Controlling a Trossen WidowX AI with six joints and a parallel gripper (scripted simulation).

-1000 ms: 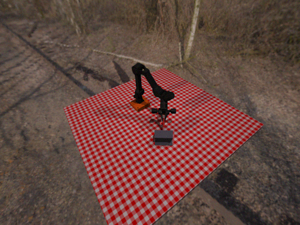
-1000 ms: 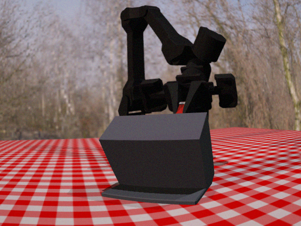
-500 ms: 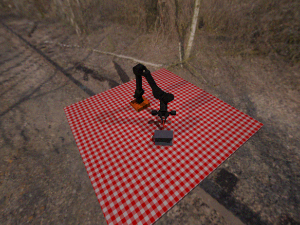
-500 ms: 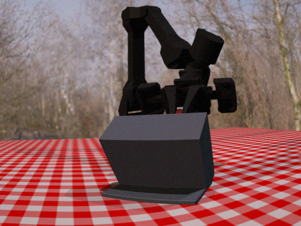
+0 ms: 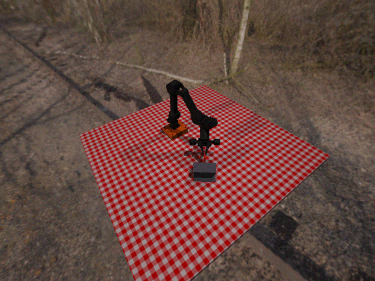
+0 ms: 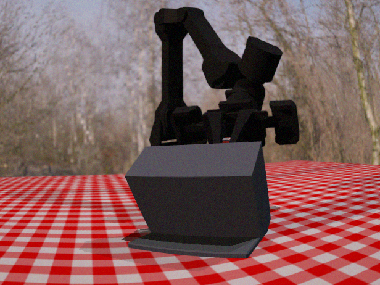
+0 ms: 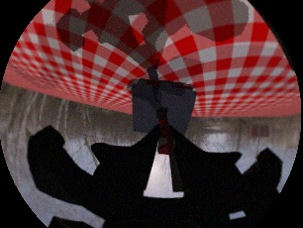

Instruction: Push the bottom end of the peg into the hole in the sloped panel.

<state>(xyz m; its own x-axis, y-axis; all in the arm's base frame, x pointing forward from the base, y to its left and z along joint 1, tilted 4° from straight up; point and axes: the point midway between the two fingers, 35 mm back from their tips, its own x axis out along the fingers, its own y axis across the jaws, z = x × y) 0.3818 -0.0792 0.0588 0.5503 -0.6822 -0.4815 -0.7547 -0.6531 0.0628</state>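
My gripper tip is 50 mm to the left of the panel, 40 mm short of it and 40 mm above it. Round my gripper tip: peg (10 mm to the left, 10 mm behind, 10 mm above).
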